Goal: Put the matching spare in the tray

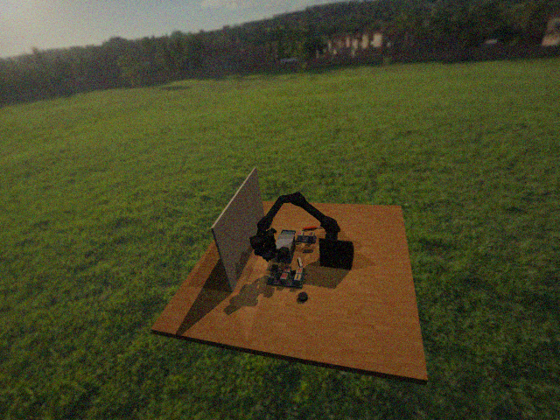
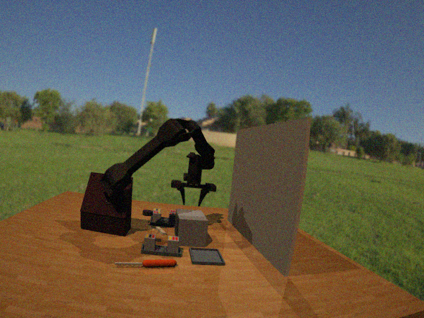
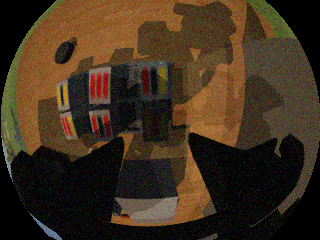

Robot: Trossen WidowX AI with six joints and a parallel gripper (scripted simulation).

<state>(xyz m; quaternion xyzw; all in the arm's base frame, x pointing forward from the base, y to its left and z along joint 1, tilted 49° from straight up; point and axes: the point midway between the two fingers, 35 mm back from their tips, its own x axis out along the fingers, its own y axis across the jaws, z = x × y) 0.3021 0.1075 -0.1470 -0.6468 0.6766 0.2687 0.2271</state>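
The spare lies 6 cm below my gripper tip. Round my gripper tip: mounted unit (17 cm to the right, 4 cm below, 1 cm behind); then tall grey panel (23 cm ahead, 17 cm to the right, 13 cm above); then tray (36 cm to the right, 9 cm below, 3 cm ahead).
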